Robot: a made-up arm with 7 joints. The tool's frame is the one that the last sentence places.
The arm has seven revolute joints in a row. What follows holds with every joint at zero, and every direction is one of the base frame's. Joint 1 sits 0.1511 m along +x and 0.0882 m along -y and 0.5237 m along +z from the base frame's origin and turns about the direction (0.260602, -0.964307, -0.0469). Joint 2 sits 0.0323 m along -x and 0.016 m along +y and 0.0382 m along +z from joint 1 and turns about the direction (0.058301, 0.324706, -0.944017). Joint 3 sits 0.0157 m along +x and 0.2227 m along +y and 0.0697 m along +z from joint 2 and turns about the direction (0.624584, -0.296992, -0.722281). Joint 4 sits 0.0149 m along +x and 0.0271 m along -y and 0.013 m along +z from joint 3 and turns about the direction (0.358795, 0.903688, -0.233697). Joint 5 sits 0.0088 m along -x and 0.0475 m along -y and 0.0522 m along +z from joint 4 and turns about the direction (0.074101, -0.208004, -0.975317). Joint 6 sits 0.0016 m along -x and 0.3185 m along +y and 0.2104 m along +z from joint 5 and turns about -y. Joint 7 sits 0.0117 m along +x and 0.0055 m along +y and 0.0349 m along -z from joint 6 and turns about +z. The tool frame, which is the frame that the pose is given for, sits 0.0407 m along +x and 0.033 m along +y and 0.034 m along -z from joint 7; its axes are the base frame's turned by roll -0.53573, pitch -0.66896 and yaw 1.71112 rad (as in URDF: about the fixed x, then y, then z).
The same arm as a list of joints. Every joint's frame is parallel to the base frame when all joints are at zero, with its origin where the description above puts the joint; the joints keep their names.
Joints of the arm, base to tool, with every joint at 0 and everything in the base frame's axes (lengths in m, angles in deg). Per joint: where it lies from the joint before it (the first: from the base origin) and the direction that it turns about. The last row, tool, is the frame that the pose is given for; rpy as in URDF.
joint 1: origin 0.1511 -0.0882 0.5237 axis 0.260602 -0.964307 -0.0469
joint 2: origin -0.0323 0.016 0.0382 axis 0.058301 0.324706 -0.944017
joint 3: origin 0.0157 0.2227 0.0697 axis 0.624584 -0.296992 -0.722281
joint 4: origin 0.0149 -0.0271 0.013 axis 0.358795 0.903688 -0.233697
joint 5: origin -0.0088 -0.0475 0.0522 axis 0.074101 -0.208004 -0.975317
joint 6: origin -0.0016 0.3185 0.2104 axis -y
joint 7: origin 0.0117 0.0055 -0.0349 axis +z
tool: origin 0.0407 0.033 -0.034 rpy -30.7 -38.33 98.04

